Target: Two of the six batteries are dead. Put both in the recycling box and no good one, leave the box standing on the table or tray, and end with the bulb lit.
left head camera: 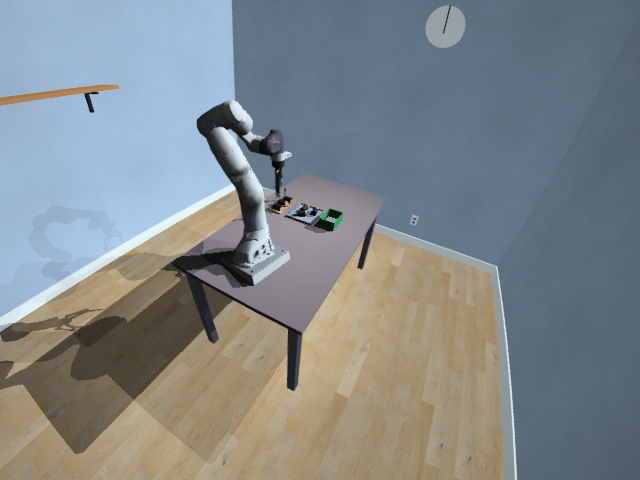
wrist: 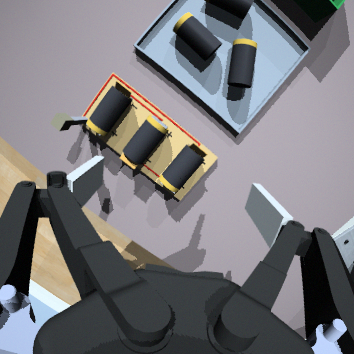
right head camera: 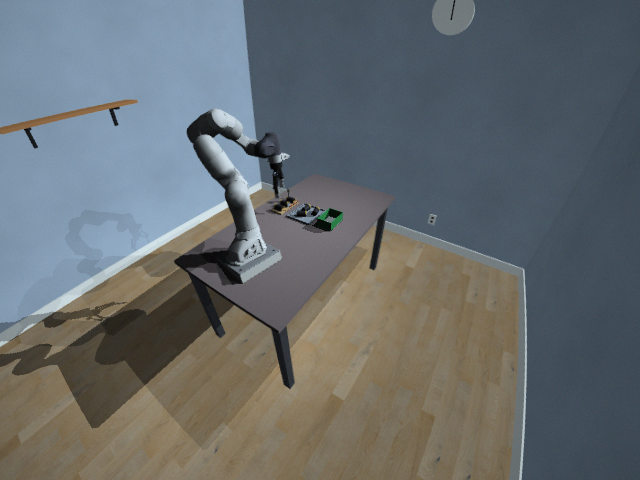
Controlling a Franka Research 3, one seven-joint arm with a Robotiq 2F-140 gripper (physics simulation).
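My gripper (left head camera: pixel 278 194) (right head camera: pixel 279 195) (wrist: pixel 177 183) is open and empty, above the near end of the battery holder (wrist: pixel 210 162). The yellow holder carries three black batteries side by side: an upper-left battery (wrist: pixel 109 111), a middle battery (wrist: pixel 145 141) and a lower-right battery (wrist: pixel 182 168). The middle one's yellow band is at the opposite end from the others'. The bulb (wrist: pixel 62 121), on a stalk at the holder's left end, looks dull. Three more batteries (wrist: pixel 197 37) (wrist: pixel 242 65) (wrist: pixel 230 5) lie in the blue-grey tray (wrist: pixel 277 65). The green recycling box (left head camera: pixel 327 225) (right head camera: pixel 326 225) stands upright beyond the tray; its corner shows in the wrist view.
The holder, tray and box stand in a row across the brown table (left head camera: pixel 310 268) (right head camera: pixel 305 268), in front of the arm's base (left head camera: pixel 263 266) (right head camera: pixel 255 264). The table's edge runs close to the holder's bulb side. A wooden shelf (left head camera: pixel 62 94) (right head camera: pixel 72 114) is on the left wall.
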